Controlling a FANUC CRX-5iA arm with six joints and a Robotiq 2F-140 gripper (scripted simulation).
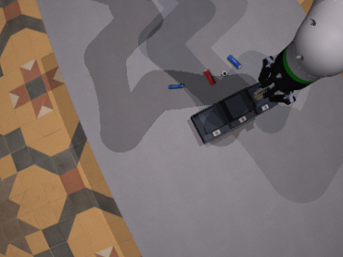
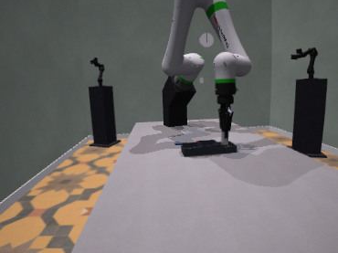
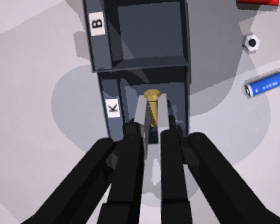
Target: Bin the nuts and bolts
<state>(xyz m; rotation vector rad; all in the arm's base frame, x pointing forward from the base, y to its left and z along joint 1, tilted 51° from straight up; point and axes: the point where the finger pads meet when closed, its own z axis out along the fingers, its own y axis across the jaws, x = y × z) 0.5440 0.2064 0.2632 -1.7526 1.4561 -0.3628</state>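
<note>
The grey nut is 80 mm behind my hand, 90 mm to the right of it and 60 mm below it. Round my hand: yellow bolt: 10 mm to the right, 30 mm below; red cylinder: 70 mm behind, 140 mm to the right, 60 mm below; dark tray: 40 mm ahead, 80 mm to the right, 40 mm below.
</note>
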